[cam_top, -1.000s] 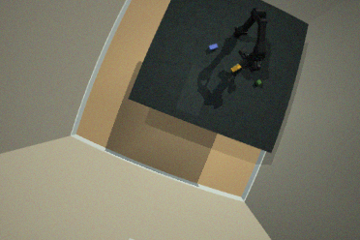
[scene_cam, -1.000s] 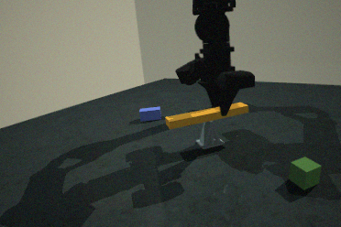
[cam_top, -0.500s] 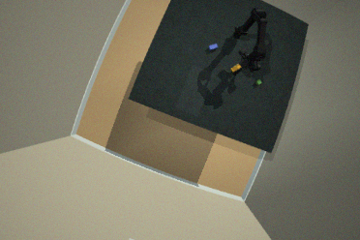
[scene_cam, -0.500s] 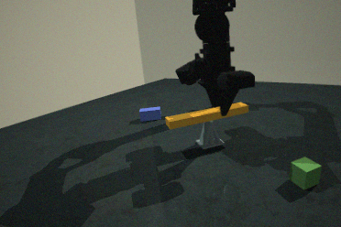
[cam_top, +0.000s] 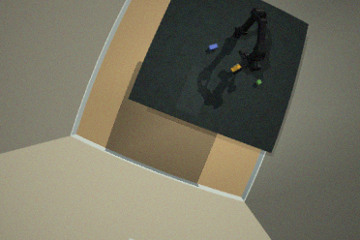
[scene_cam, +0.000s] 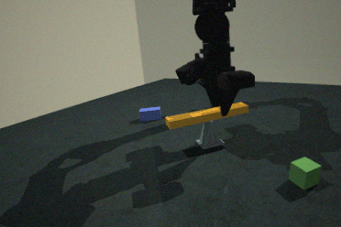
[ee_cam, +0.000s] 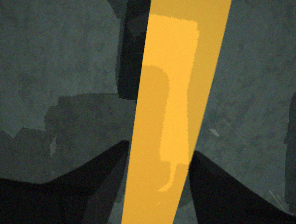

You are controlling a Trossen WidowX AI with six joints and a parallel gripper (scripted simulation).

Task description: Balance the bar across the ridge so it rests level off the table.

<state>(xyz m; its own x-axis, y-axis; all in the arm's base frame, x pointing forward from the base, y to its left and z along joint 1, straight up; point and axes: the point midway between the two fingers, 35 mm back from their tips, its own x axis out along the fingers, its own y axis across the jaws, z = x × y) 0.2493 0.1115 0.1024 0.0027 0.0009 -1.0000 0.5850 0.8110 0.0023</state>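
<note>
My gripper tip is now 2 cm to the left of the orange bar and 2 cm short of it. From my gripper tip the other things lie so: blue block: 27 cm to the right, 5 cm below, 5 cm behind; then green cube: 19 cm to the left, 8 cm ahead, 5 cm below.
</note>
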